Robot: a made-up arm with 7 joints. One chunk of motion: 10 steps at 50 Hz.
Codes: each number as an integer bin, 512 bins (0 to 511) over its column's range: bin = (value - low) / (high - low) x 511, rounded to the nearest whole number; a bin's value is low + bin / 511 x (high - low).
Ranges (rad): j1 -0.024..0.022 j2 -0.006..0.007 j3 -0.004..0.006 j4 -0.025..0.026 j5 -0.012..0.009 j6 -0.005..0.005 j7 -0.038..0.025
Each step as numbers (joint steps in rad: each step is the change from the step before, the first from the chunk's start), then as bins.
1 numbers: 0.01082 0.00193 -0.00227 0.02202 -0.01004 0.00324 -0.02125
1 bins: 387 312 88 471 48 421 136
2 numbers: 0.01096 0.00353 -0.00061 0.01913 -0.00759 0.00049 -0.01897
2 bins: 388 375 173 442 107 281 154
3 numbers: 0.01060 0.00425 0.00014 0.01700 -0.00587 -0.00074 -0.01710
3 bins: 384 403 212 421 149 218 170
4 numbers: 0.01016 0.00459 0.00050 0.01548 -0.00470 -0.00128 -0.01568
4 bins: 379 416 230 406 178 190 181
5 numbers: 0.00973 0.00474 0.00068 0.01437 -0.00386 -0.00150 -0.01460
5 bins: 375 422 239 394 198 179 190
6 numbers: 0.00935 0.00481 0.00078 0.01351 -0.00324 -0.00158 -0.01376
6 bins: 370 425 244 386 213 175 197
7 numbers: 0.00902 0.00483 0.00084 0.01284 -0.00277 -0.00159 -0.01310
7 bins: 367 426 247 379 225 174 202
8 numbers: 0.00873 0.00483 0.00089 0.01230 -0.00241 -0.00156 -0.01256
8 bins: 364 426 250 374 233 176 206
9 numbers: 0.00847 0.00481 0.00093 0.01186 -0.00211 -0.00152 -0.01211
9 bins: 361 425 252 369 241 178 210
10 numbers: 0.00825 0.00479 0.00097 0.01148 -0.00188 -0.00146 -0.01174
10 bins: 358 424 254 366 246 181 213
